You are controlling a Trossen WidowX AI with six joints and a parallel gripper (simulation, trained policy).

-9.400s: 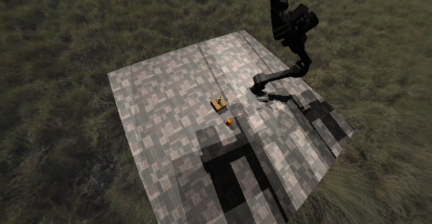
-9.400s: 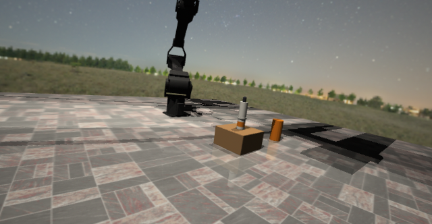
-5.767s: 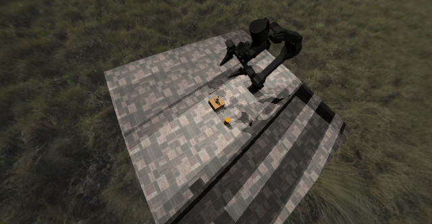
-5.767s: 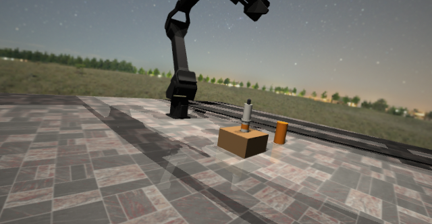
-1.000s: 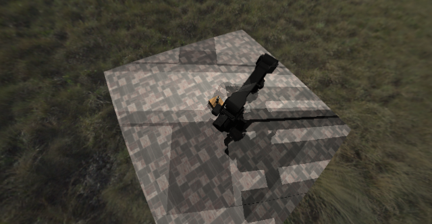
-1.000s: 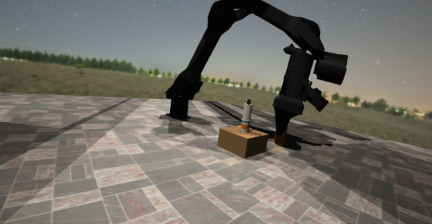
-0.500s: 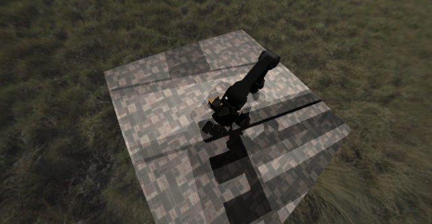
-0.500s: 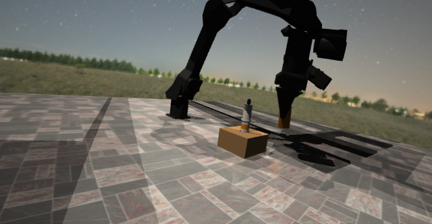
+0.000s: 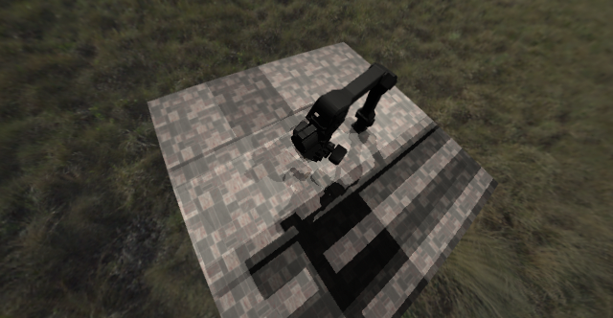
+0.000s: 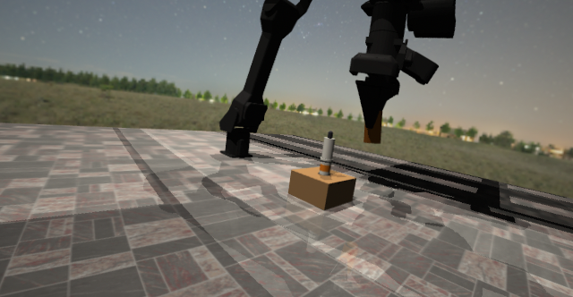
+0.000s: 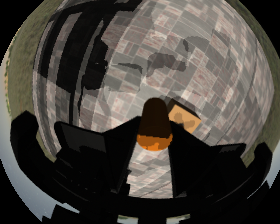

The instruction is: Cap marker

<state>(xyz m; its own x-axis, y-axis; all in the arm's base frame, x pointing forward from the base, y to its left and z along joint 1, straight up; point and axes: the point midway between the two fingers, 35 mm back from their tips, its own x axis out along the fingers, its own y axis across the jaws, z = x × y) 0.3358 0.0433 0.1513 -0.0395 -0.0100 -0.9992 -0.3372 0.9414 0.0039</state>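
Now: the grey marker 3 cm behind my gripper tip, 8 cm to the right of it and 4 cm below it. The rest, counted from my gripper tip: holder block: 3 cm behind, 8 cm to the right, 10 cm below; then orange cap: right at my gripper tip.
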